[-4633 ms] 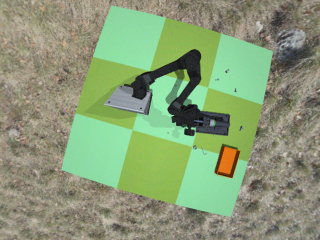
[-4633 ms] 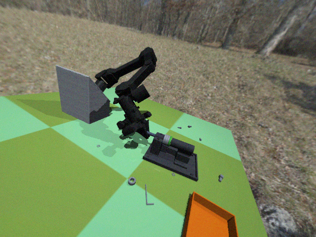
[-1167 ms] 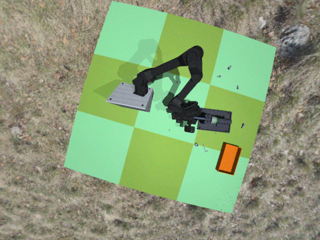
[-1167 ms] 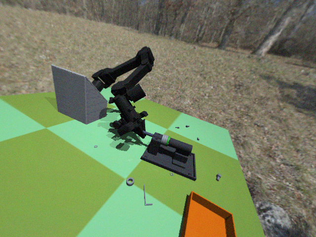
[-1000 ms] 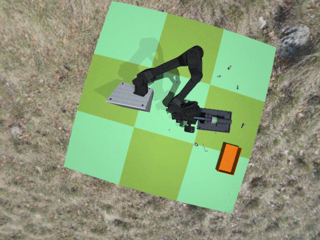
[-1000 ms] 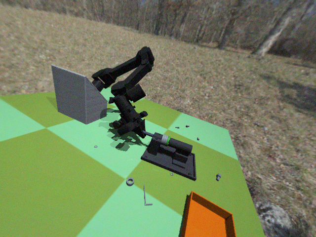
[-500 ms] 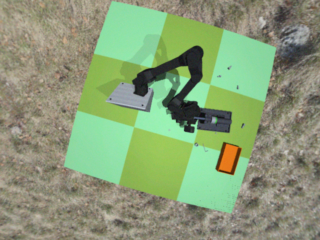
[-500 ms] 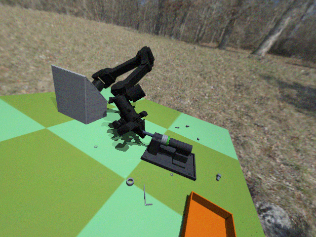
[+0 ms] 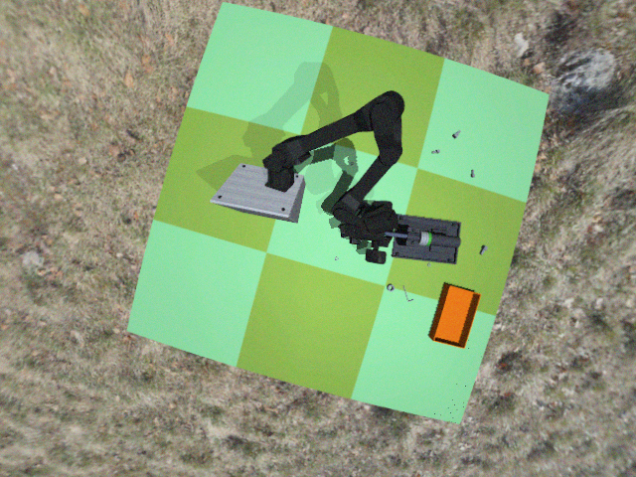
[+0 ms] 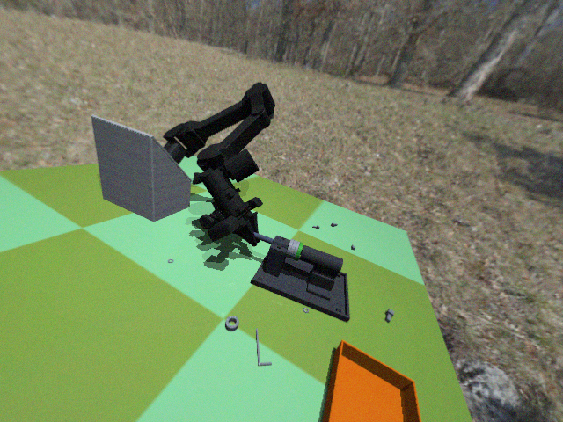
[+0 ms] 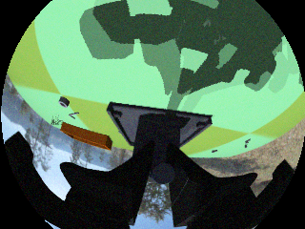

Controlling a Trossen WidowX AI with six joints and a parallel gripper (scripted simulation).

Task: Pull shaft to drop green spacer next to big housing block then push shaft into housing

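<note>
Right now the grey shaft is 40 mm ahead of my gripper tip, 20 mm above it and 10 mm to the left of it. Also, from my gripper tip: orange tray 320 mm ahead, 190 mm to the right, 50 mm below; then light grey spacer 90 mm ahead, 20 mm to the left, 20 mm above; then green spacer 110 mm ahead, 20 mm to the left, 20 mm above.
</note>
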